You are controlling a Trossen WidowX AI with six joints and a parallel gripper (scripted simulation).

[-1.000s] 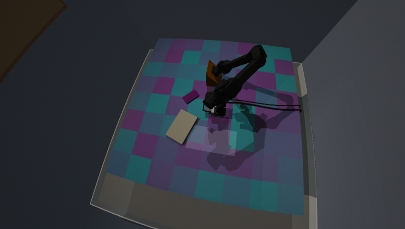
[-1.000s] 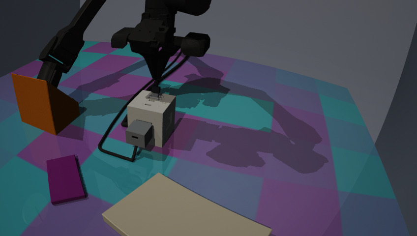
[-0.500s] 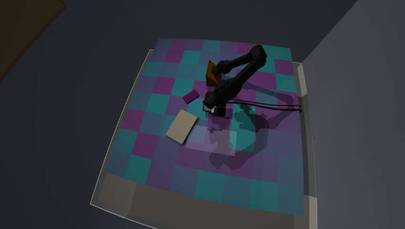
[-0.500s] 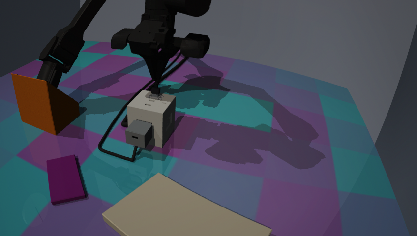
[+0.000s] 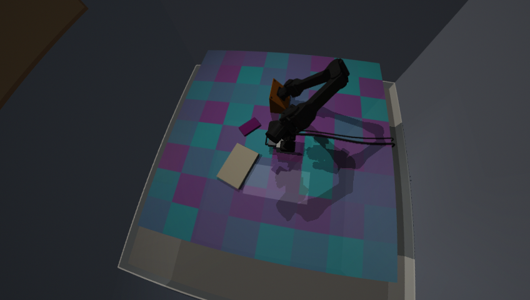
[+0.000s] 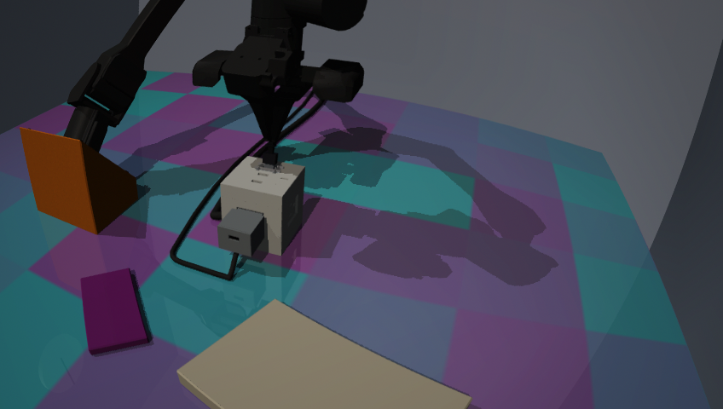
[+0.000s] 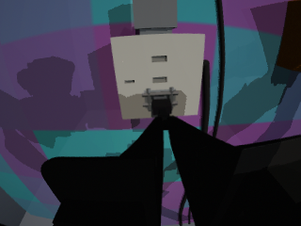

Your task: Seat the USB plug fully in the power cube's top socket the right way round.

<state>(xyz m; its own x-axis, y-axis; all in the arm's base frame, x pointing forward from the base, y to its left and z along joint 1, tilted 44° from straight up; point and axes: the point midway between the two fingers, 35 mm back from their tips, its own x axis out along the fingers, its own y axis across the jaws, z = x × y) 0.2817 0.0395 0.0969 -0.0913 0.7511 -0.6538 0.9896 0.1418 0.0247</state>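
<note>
The black USB plug is 20 mm below my gripper tip. Also, from my gripper tip: flat beige slab (170 mm ahead, 230 mm to the right, 100 mm below); then USB socket (40 mm below); then magenta block (70 mm behind, 240 mm to the right, 100 mm below).
</note>
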